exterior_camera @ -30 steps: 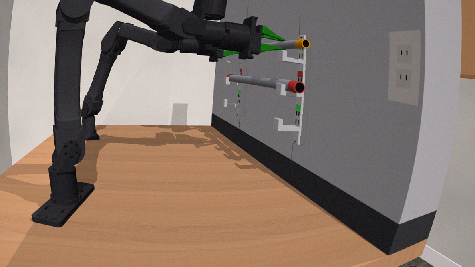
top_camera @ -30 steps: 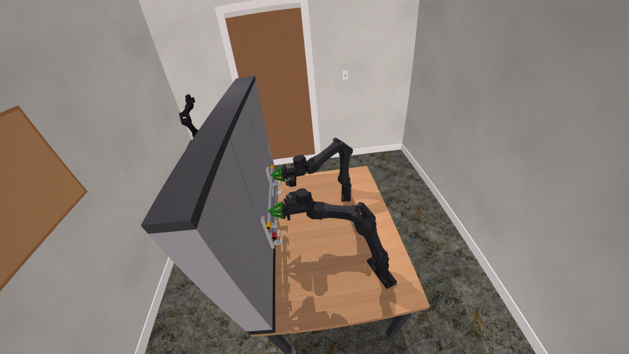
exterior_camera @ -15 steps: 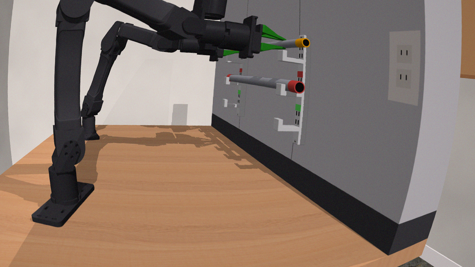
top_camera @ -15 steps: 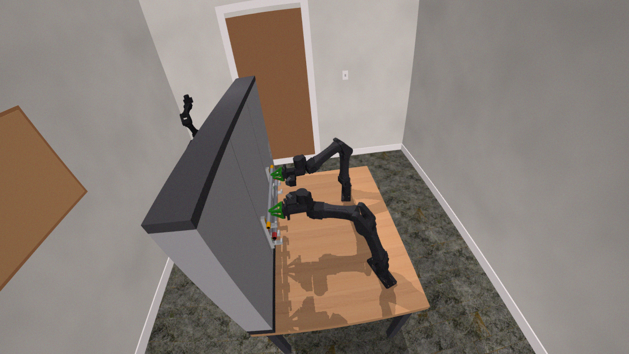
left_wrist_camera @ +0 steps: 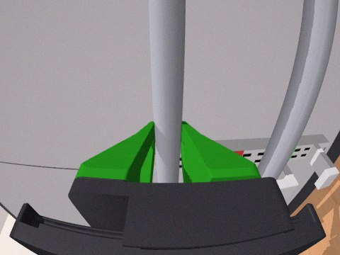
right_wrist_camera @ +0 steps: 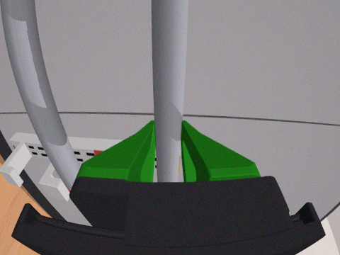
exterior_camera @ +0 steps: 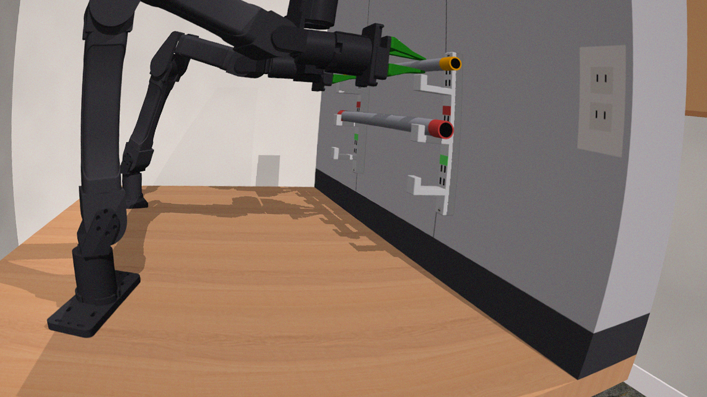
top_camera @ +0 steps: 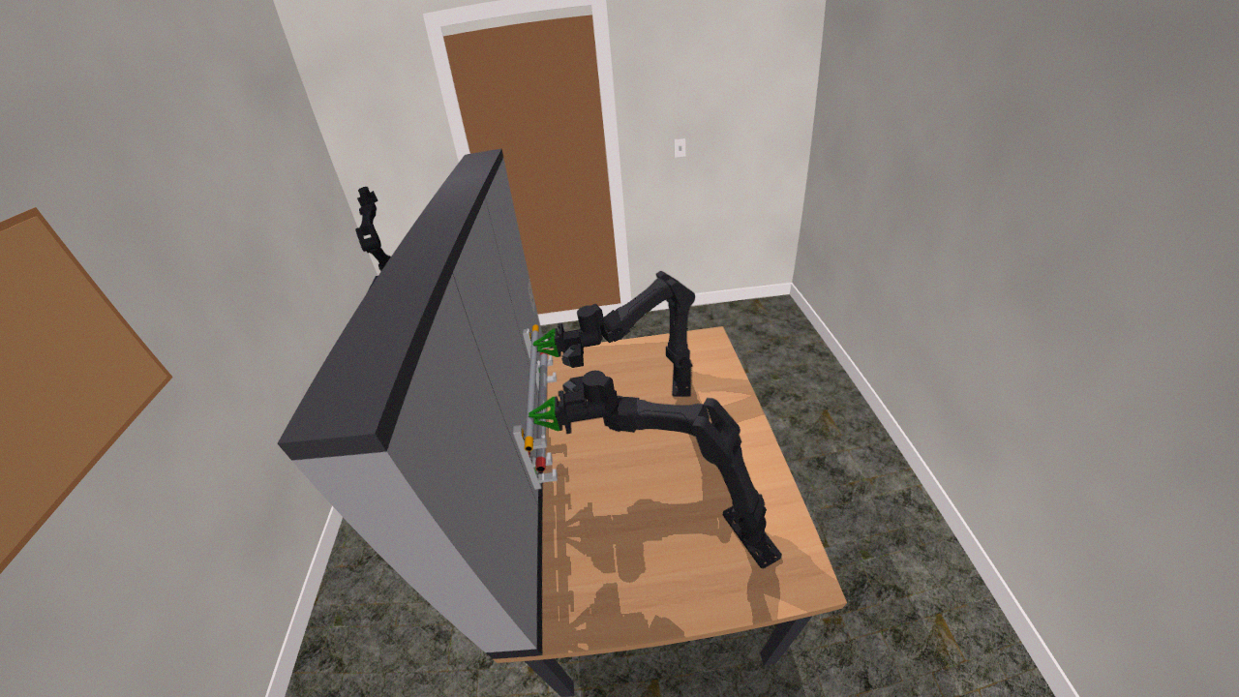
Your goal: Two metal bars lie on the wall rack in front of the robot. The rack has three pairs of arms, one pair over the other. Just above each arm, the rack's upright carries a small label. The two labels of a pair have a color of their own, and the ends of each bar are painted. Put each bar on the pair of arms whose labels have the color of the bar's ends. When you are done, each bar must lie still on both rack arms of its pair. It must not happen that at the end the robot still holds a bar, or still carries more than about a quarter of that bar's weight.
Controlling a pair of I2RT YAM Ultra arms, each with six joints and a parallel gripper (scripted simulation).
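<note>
Right now the orange-ended bar is 150 mm to the right of my left hand and 10 mm behind it. Round my left hand: grey wall panel (120 mm to the right, 100 mm ahead, 90 mm above); red-ended bar (150 mm to the right, 100 mm below, 10 mm behind); black base strip (310 mm below, 110 mm to the right, 30 mm ahead).
Now: the orange-ended bar 20 mm ahead of my right hand and 150 mm to the left of it. Round my right hand: grey wall panel 120 mm ahead, 180 mm to the left, 90 mm above; then red-ended bar 10 mm ahead, 150 mm to the left, 100 mm below; then black base strip 60 mm ahead, 190 mm to the left, 310 mm below.
</note>
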